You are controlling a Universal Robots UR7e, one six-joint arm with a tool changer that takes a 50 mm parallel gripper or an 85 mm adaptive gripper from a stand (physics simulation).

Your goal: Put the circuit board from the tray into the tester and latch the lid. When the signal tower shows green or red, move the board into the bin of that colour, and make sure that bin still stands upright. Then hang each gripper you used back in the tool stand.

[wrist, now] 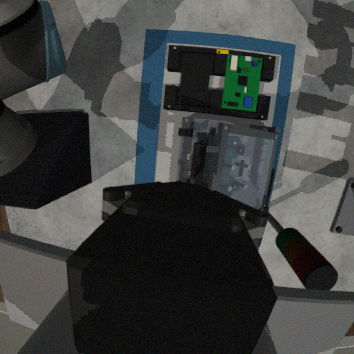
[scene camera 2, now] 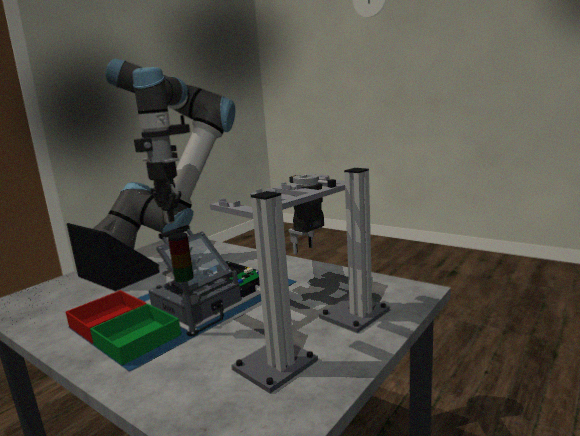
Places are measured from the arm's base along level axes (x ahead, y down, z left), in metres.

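Where they show: arm's base at its link origin: (wrist: pixel 5 148) (scene camera 2: pixel 110 243).
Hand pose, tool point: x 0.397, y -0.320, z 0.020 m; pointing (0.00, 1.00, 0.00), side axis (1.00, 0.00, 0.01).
Observation:
Each offset is from my tool point to the top centre of the thing. "spot": to the spot under its first point. Level surfaces: height alone.
The circuit board {dx +0.075, dy +0.391, dz +0.180 m} (scene camera 2: pixel 248 276) (wrist: pixel 242 85) lies on the right part of the black tray {spot: dx -0.059, dy +0.400, dz +0.131 m} (wrist: pixel 173 96). The tester (scene camera 2: pixel 170 304) (wrist: pixel 186 160) stands beside the tray; its clear lid (scene camera 2: pixel 212 264) (wrist: pixel 250 167) is raised and tilted. The signal tower {spot: dx +0.206, dy +0.218, dz -0.097 m} (scene camera 2: pixel 181 257) (wrist: pixel 306 260) shows dark red, amber and green segments, none plainly lit. The red bin {spot: dx -0.030, dy +0.400, dz -0.276 m} (scene camera 2: pixel 80 327) and green bin {dx +0.101, dy +0.382, dz -0.191 m} (scene camera 2: pixel 150 341) stand upright and empty. My gripper (scene camera 2: pixel 171 218) (wrist: pixel 184 212) is the adaptive one, open and empty, above the tester area behind the tower; its fingers stand wide apart in the wrist view.
The tool stand (scene camera 2: pixel 272 280) rises at the front right, with the parallel gripper (scene camera 2: pixel 302 240) hanging from its crossbar. A blue mat {dy +0.427 m} (scene camera 2: pixel 160 352) (wrist: pixel 150 95) lies under the tester and bins. A black angled panel (scene camera 2: pixel 107 260) (wrist: pixel 50 155) stands near the arm's base.

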